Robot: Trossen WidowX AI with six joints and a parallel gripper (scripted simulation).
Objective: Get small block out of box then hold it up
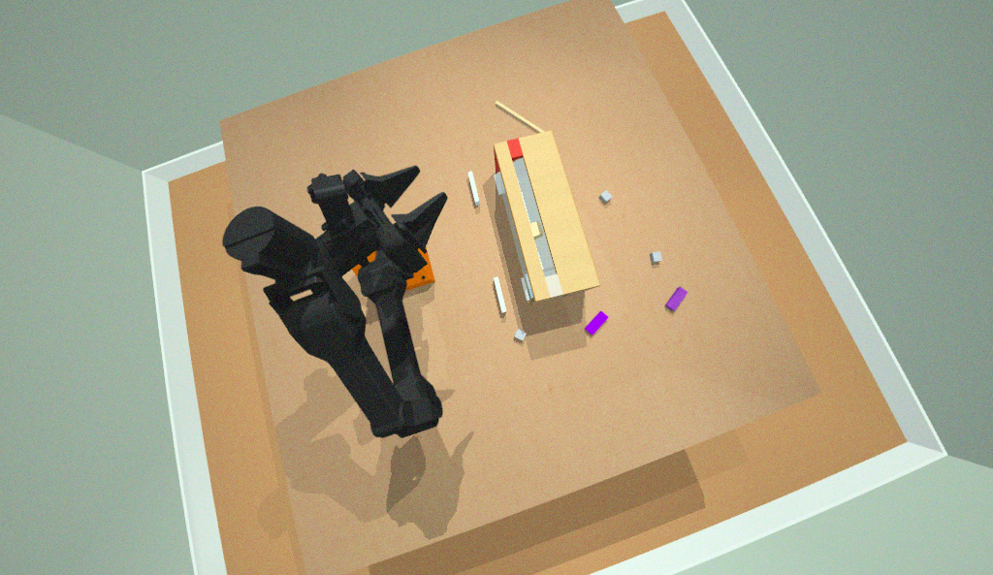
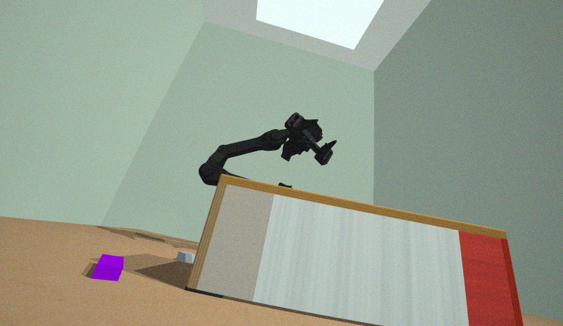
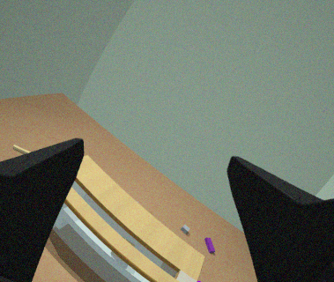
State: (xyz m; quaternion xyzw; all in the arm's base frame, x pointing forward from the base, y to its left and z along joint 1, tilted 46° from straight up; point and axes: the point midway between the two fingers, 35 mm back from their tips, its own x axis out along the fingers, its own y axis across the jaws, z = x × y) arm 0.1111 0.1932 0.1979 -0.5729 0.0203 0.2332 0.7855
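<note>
Now: gripper tip 300 mm above the small tan block, 170 mm short of it and 20 mm to the left of it. Round my gripper tip: thin wooden stick (380 mm below, 340 mm to the left, 230 mm ahead); then long wooden box (320 mm below, 150 mm ahead, 10 mm to the left).
</note>
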